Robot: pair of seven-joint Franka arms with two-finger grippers.
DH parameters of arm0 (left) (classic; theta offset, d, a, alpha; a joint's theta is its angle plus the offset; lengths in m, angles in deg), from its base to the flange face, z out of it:
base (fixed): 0 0 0 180
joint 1: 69.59 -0.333 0 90
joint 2: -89.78 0 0 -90
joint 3: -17.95 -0.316 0.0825 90
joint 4: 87.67 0 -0.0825 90
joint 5: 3.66 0.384 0 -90
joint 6: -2.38 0 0.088 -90
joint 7: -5.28 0.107 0 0
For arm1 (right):
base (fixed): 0 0 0 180
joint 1: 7.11 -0.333 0 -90
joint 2: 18.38 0 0 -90
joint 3: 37.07 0.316 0.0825 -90
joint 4: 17.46 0 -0.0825 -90
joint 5: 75.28 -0.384 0 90
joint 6: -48.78 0 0.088 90
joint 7: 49.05 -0.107 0 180
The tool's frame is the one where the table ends.
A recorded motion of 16 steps. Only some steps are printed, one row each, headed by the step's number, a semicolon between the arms.
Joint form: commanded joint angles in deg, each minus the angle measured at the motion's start. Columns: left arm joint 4, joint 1, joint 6, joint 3, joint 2, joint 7, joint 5; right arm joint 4, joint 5, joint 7, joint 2, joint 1, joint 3, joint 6.
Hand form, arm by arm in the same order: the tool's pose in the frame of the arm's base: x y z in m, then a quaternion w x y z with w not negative. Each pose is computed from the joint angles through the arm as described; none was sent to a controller.
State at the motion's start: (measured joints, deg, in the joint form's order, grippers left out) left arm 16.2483 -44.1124 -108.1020 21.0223 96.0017 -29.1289 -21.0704; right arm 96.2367 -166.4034 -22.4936 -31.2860 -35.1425 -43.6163 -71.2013
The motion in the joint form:
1: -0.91 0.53 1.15 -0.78 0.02 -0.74 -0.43; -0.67 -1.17 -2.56 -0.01 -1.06 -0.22 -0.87
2: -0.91 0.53 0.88 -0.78 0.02 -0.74 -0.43; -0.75 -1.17 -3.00 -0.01 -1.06 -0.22 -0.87
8: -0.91 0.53 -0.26 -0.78 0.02 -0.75 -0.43; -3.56 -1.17 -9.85 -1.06 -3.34 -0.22 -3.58
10: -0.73 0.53 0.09 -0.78 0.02 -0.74 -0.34; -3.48 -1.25 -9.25 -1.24 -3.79 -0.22 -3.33
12: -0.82 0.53 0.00 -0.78 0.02 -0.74 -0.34; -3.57 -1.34 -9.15 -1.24 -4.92 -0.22 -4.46
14: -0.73 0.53 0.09 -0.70 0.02 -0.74 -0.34; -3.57 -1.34 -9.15 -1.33 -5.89 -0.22 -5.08
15: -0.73 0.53 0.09 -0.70 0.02 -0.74 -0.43; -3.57 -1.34 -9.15 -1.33 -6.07 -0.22 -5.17
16: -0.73 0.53 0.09 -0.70 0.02 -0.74 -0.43; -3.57 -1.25 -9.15 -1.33 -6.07 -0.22 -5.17
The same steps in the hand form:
1: 0.5142 -0.3009 0.4860 0.12666 0.98275 0.11024 -0.07753; 0.5516 0.2806 0.3886 0.59345 -0.79982 0.08833 0.01725
2: 0.5147 -0.3010 0.4864 0.12778 0.98272 0.11059 -0.07549; 0.5519 0.2807 0.3893 0.59366 -0.79933 0.09100 0.01905
8: 0.5168 -0.3013 0.4880 0.13250 0.98255 0.11214 -0.06687; 0.5550 0.3032 0.3997 0.58817 -0.79786 0.12646 0.03863
10: 0.5158 -0.3009 0.4860 0.12955 0.98276 0.11157 -0.07040; 0.5522 0.3080 0.3972 0.58826 -0.79873 0.11959 0.04089
12: 0.5162 -0.3011 0.4869 0.13036 0.98274 0.11158 -0.06908; 0.5481 0.3169 0.3975 0.58525 -0.80152 0.11645 0.03850
14: 0.5154 -0.3016 0.4860 0.12956 0.98282 0.11089 -0.07053; 0.5436 0.3251 0.3963 0.58261 -0.80387 0.11301 0.03996
15: 0.5154 -0.3017 0.4860 0.13018 0.98269 0.11115 -0.07091; 0.5427 0.3266 0.3962 0.58227 -0.80421 0.11217 0.04030
16: 0.5154 -0.3017 0.4860 0.13018 0.98269 0.11115 -0.07091; 0.5427 0.3266 0.3962 0.58182 -0.80461 0.11167 0.04026

